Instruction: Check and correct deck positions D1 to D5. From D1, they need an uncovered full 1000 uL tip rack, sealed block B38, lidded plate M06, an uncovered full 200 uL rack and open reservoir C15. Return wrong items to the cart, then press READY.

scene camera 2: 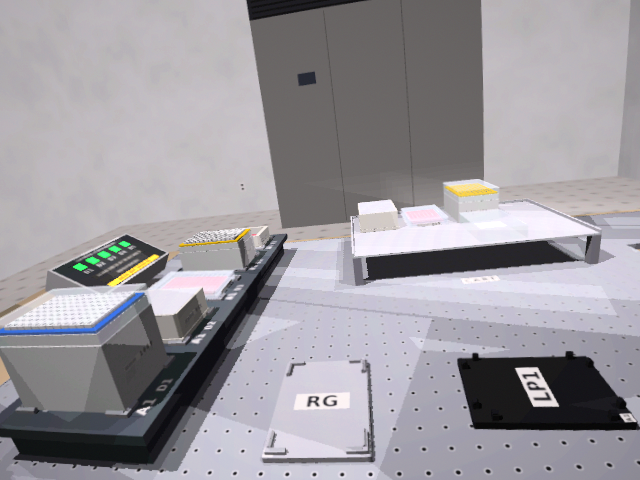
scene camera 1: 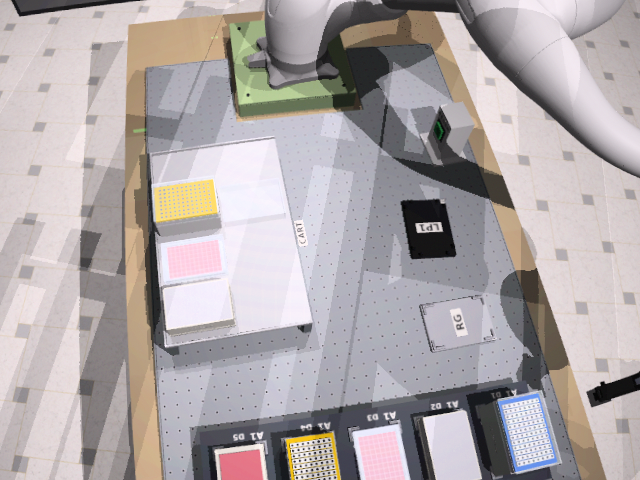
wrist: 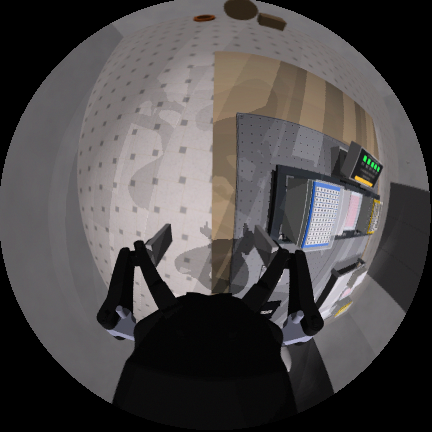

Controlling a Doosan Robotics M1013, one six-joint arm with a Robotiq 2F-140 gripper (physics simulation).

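Pixels of known places: gripper, fingertip midpoint: [wrist: 212, 233]; arm's base, origin of the base link: [scene camera 1: 296, 58].
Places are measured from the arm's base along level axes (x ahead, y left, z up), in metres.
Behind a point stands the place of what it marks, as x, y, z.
My gripper [wrist: 212, 233] @(1.010, 0.351, 0.107) is open and empty, off the table's D1 side; one black finger enters scene camera 1 at right. On the deck [scene camera 1: 199, 454] @(0.883, -0.422, -0.039), D1 bears a full blue-rimmed tip rack [scene camera 1: 528, 431] @(1.017, 0.139, 0.114) [scene camera 2: 67, 312] @(1.004, 0.164, 0.114) [wrist: 322, 215] @(1.024, 0.155, 0.114) under a clear cover. D2 bears a pale block [scene camera 1: 450, 446] @(0.998, 0.017, 0.053) [scene camera 2: 178, 310] @(0.945, 0.057, 0.053). D3 bears a pink plate [scene camera 1: 381, 454] @(0.974, -0.102, 0.030) [scene camera 2: 199, 284] @(0.968, -0.084, 0.029) [wrist: 353, 210] @(0.994, -0.101, 0.031) with a clear lid. D4 bears a yellow-rimmed rack [scene camera 1: 313, 457] @(0.947, -0.224, 0.075) [scene camera 2: 214, 253] @(0.966, -0.184, 0.050), seemingly full and uncovered. D5 bears a red-filled reservoir [scene camera 1: 240, 465] @(0.926, -0.348, 0.026). The block, plate and reservoir codes are unreadable.
The cart [scene camera 1: 268, 289] @(0.614, -0.220, 0.021) [scene camera 2: 547, 227] @(0.317, -0.184, 0.021) bears a covered yellow rack [scene camera 1: 186, 200] @(0.416, -0.339, 0.092), a pink plate [scene camera 1: 193, 258] @(0.519, -0.351, 0.038), a pale block [scene camera 1: 199, 305] @(0.629, -0.355, 0.064) and a clear lid [scene camera 1: 253, 198] @(0.418, -0.205, 0.047). The panel [scene camera 2: 111, 260] @(1.131, -0.116, 0.081) [wrist: 367, 167] @(1.133, -0.105, 0.080) shows green squares. LP1 [scene camera 1: 431, 242] @(0.577, 0.160, -0.029), RG [scene camera 1: 439, 330] @(0.772, 0.104, -0.031) and a grey device [scene camera 1: 460, 124] @(0.362, 0.287, 0.091) stand at right.
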